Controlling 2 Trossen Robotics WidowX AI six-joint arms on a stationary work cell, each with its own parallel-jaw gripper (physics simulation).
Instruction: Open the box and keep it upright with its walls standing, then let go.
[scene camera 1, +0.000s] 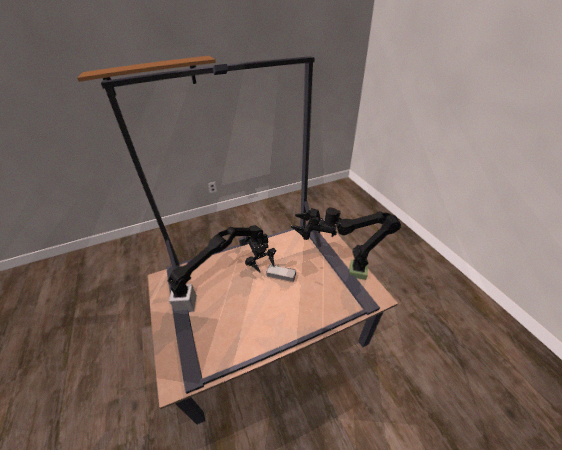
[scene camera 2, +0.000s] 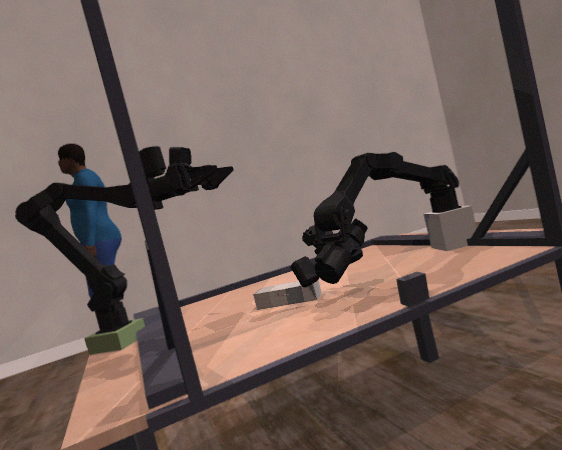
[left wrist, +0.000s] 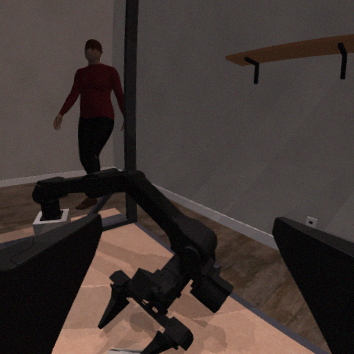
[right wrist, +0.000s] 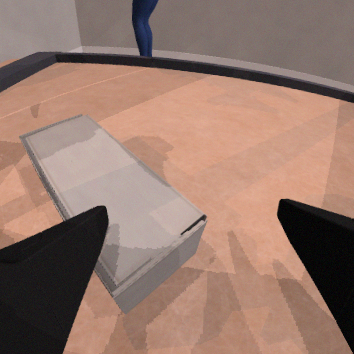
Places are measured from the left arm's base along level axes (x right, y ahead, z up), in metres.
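Pixels of known places: left gripper, fingertip midpoint: (scene camera 1: 293, 220) (scene camera 2: 225, 167) (left wrist: 189, 224); right gripper, fingertip midpoint: (scene camera 1: 267, 269) (left wrist: 113, 346) (right wrist: 193, 210); left arm's base, origin of the base link: (scene camera 1: 359, 267) (scene camera 2: 114, 327); right arm's base, origin of the base link: (scene camera 1: 180, 292) (scene camera 2: 446, 209) (left wrist: 51, 215).
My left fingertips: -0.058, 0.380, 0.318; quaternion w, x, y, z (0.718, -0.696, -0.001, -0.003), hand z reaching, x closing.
Note:
Ahead of a thing's pixels: the offset from my left fingertips to its top centre, as dx, dy, dz. Level surfaces: height alone.
A small flat grey-white box @(-0.077, +0.048, -0.320) (scene camera 1: 281, 272) (scene camera 2: 280, 296) (right wrist: 125, 195) lies on the table with its lid down; a short dark slot shows at the lid's near edge in the right wrist view. A sliver of the box (left wrist: 125, 351) shows at the bottom of the left wrist view. My right gripper (scene camera 1: 266, 268) (left wrist: 123, 340) (right wrist: 193, 210) is open and empty, pointing down close to the box's left end in scene camera 1. In its wrist view the left finger hides part of the box's side. My left gripper (scene camera 1: 294, 221) (scene camera 2: 225, 175) is open and empty, held high and level, away from the box.
The wooden table @(dz -0.362) (scene camera 1: 250, 330) carries dark frame rails and tall posts (scene camera 1: 306, 135) (scene camera 2: 145, 200). The right arm stands on a white block @(-0.400, +0.487, -0.252) (scene camera 1: 182, 300) (scene camera 2: 450, 228), the left arm on a green block (scene camera 1: 358, 270) (scene camera 2: 115, 336). People stand beyond the table.

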